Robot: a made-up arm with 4 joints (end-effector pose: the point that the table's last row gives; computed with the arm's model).
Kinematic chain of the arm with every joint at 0, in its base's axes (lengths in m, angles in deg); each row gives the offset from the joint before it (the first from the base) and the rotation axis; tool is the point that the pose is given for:
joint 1: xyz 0 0 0.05 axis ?
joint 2: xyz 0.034 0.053 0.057 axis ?
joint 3: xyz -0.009 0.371 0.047 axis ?
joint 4: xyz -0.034 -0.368 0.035 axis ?
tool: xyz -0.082 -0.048 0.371
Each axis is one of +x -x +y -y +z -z.
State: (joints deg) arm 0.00 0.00 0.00 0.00
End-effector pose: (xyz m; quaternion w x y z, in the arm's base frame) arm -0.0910 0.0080 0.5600 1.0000 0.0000 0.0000 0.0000
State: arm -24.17 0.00 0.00 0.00
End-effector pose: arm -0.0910 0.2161 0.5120 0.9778 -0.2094 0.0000 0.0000
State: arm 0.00 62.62 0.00 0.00
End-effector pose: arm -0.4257 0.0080 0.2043 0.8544 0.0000 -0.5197 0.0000
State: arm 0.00 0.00 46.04 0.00
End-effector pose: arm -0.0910 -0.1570 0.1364 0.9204 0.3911 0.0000 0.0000
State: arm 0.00 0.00 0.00 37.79
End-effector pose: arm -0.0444 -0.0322 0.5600 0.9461 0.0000 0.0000 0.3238
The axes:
joint 1: +x
joint 2: -y
joint 3: +x
joint 4: +z

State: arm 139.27 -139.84 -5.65 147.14
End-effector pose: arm 0.3088 0.1569 0.3757 0.8207 -0.3608 0.2226 -0.3830
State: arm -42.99 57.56 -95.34 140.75
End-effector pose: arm -0.2681 0.8428 -0.3128 0.3047 -0.6821 0.6265 0.2223
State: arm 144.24 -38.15 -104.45 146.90
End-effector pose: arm 0.2641 -0.8940 0.3661 0.0055 0.0851 0.3608 -0.9287
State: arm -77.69 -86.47 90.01 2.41
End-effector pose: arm -0.3453 0.1570 0.0658 0.7385 0.0797 0.0717 -0.6657
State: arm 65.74 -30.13 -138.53 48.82
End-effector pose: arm 0.0056 0.3088 1.0500 0.6028 -0.5443 0.1870 0.5526
